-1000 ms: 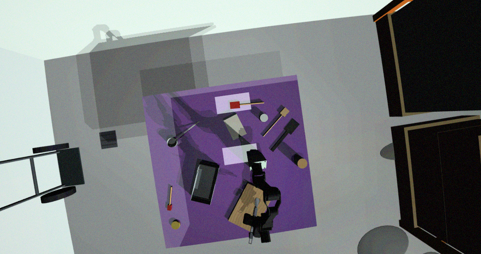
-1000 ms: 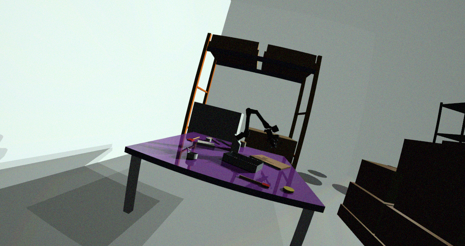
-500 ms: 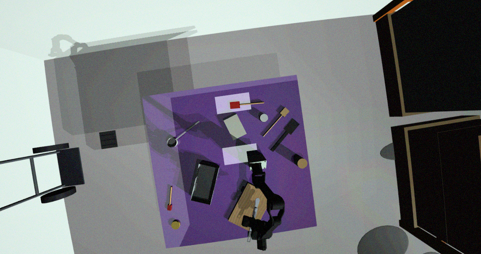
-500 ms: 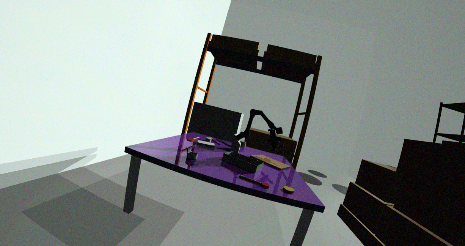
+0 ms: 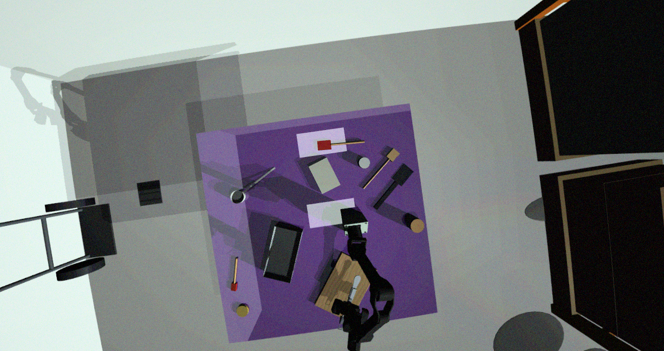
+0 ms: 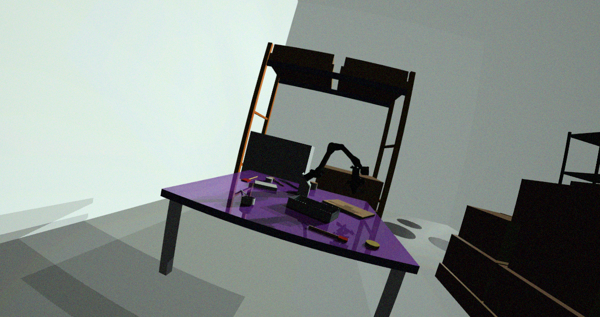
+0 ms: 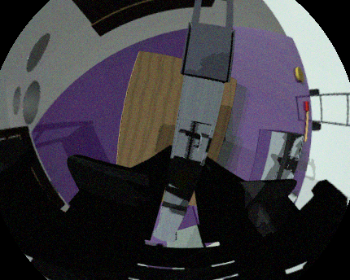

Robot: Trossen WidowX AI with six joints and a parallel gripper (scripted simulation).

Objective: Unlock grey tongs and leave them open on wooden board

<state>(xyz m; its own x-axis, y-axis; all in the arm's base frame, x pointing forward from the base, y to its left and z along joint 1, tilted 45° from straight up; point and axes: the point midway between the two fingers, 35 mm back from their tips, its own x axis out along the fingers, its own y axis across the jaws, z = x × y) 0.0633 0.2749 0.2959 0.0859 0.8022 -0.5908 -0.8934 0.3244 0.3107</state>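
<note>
Now: gripper tip 30 mm below the yellow lock piece, 10 mm to the left of it and 10 mm past it. The rest, counted from my gripper tip: tan-topped cylinder (440 mm behind, 370 mm to the right, 90 mm below); wooden board (120 mm below, 10 mm to the right, 10 mm behind); dark roasting tin (350 mm ahead, 260 mm to the right, 100 mm below).
</note>
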